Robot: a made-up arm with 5 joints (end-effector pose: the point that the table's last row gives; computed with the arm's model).
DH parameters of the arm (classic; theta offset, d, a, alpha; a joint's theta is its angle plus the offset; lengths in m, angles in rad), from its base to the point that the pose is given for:
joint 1: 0 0.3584 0 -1.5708
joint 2: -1.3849 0 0.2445 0
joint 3: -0.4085 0 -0.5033 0
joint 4: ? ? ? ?
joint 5: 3.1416 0.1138 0 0
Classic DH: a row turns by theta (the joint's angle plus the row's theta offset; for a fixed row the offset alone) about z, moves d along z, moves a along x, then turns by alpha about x.
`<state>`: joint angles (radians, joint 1 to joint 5).
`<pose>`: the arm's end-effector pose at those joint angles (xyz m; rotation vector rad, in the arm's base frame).
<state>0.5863 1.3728 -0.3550 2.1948 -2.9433</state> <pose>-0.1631 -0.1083 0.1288 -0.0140 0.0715 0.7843</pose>
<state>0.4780 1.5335 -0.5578 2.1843 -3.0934</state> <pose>-0.1683 -0.0872 0.0704 -0.0040 0.0182 0.5262</pose>
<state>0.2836 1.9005 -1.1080 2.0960 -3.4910</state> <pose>-0.1668 -0.0486 -0.0981 0.0788 -0.2406 -0.0654</pose>
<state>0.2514 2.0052 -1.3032 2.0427 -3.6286</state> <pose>-0.1544 -0.0397 -0.1598 0.1436 -0.3710 -0.2325</pose>
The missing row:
joint 4: -1.3482 0 -0.0892 1.5708
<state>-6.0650 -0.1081 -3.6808 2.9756 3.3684</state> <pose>-0.2164 -0.0480 0.9134 0.0101 2.3389 0.2223</pose>
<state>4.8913 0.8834 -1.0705 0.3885 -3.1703</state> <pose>0.0853 -0.4719 -0.1150 -1.8791 -2.3162 -0.1965</pose>
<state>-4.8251 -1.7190 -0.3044 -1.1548 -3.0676</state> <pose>0.0062 0.0549 0.7927 0.0258 -0.0311 1.5319</pose>
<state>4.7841 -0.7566 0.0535 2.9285 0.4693</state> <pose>0.0090 -0.1252 0.2601 -0.6076 0.9141 1.9374</pose>
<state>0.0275 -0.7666 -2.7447 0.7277 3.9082</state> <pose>-0.4586 -0.0126 1.1182 0.1327 0.3427 0.7854</pose>
